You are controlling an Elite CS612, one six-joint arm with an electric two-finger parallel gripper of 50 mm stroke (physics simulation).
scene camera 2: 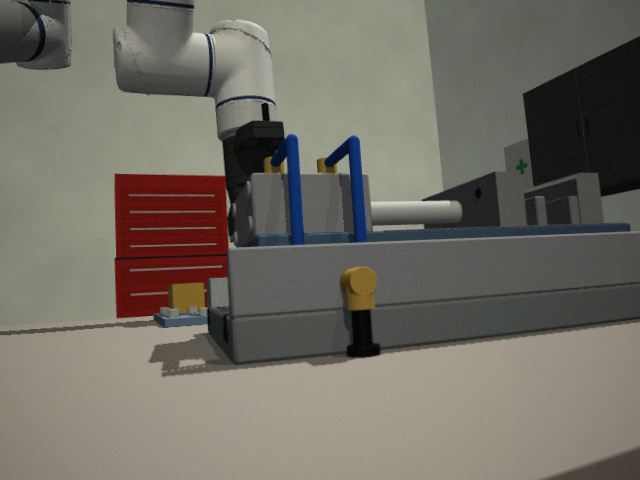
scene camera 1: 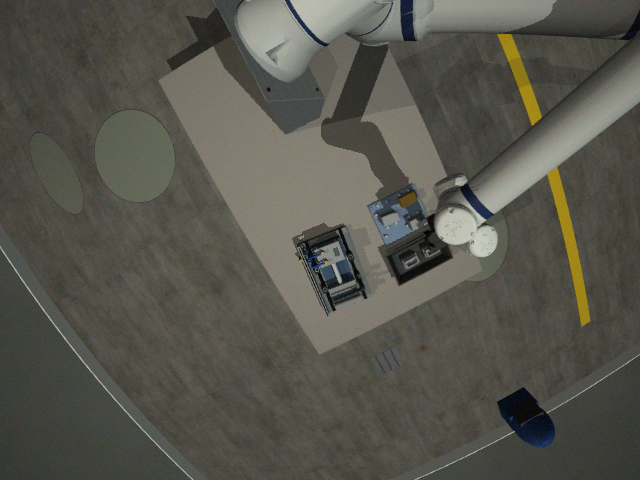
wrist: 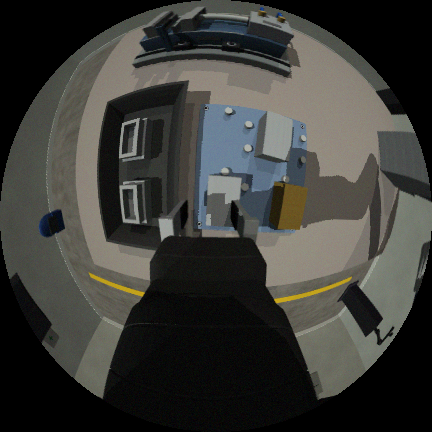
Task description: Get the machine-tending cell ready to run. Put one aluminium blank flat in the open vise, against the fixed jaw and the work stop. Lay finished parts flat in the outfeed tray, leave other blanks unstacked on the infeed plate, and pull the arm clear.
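Frame: origin at the arm's base, x left, y back, z up, level; metres.
Where they show: gripper, fingertip midpoint: [scene camera 1: 422,225] [wrist: 208,208]; arm's base, link origin: [scene camera 1: 268,44].
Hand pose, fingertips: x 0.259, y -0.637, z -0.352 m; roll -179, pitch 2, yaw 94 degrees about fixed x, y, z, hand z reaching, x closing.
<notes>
Things, the pixels of their top centre, and the offset from my fingertips. Level surfaces: height alone.
- blue infeed plate, top centre: [scene camera 2: 231,310] [wrist: 256,168] [scene camera 1: 400,215] dx -0.056, dy +0.060, dz -0.036 m
- second silver blank, top centre: [scene camera 2: 224,278] [wrist: 278,134] [scene camera 1: 390,219] dx -0.101, dy +0.074, dz +0.002 m
- vise, top centre: [scene camera 2: 426,181] [scene camera 1: 338,279] dx -0.363, dy -0.029, dz +0.055 m
- brass-coloured block, top centre: [scene camera 2: 185,283] [wrist: 293,208] [scene camera 1: 409,199] dx -0.013, dy +0.109, dz -0.001 m
- table, surface height: dz -0.044 m
My gripper [wrist: 208,208] is open and empty, its fingers above and either side of a silver blank [wrist: 223,190] [scene camera 1: 415,222] on the blue infeed plate [wrist: 215,135] [scene camera 1: 398,235] [scene camera 2: 180,321]. In scene camera 2 the vise hides the fingers. A second silver blank [wrist: 275,136] [scene camera 1: 388,219] lies apart on the plate. Two pocketed silver parts [wrist: 131,139] [wrist: 131,202] [scene camera 1: 409,259] sit apart in the black outfeed tray [wrist: 103,165] [scene camera 1: 395,275]. The vise [wrist: 215,39] [scene camera 2: 439,268] [scene camera 1: 330,276] has a dark gap between its grey jaws at its left end in the wrist view.
A brass-coloured block [wrist: 289,206] [scene camera 1: 407,199] [scene camera 2: 186,298] stands on the plate, near the right finger in the wrist view. Small white pegs rise from the plate. Blue hoses [scene camera 2: 293,191] [scene camera 2: 355,191] arch over the vise. A grey pedestal [scene camera 1: 299,111] stands on the table [scene camera 1: 232,170].
</notes>
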